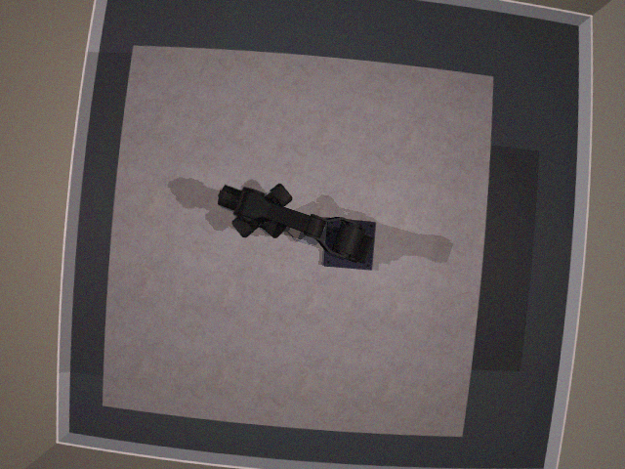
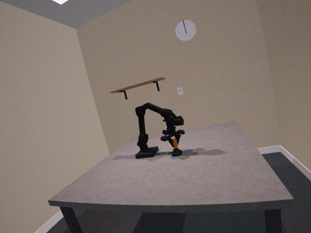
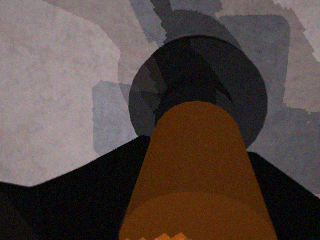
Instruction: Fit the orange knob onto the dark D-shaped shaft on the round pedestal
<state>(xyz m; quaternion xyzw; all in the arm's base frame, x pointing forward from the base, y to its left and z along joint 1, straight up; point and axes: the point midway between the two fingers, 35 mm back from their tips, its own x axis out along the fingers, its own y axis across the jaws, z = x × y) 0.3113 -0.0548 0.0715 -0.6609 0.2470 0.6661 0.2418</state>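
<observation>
The orange knob is 2 cm above my gripper tip. Round my gripper tip: round dark pedestal 4 cm below.
</observation>
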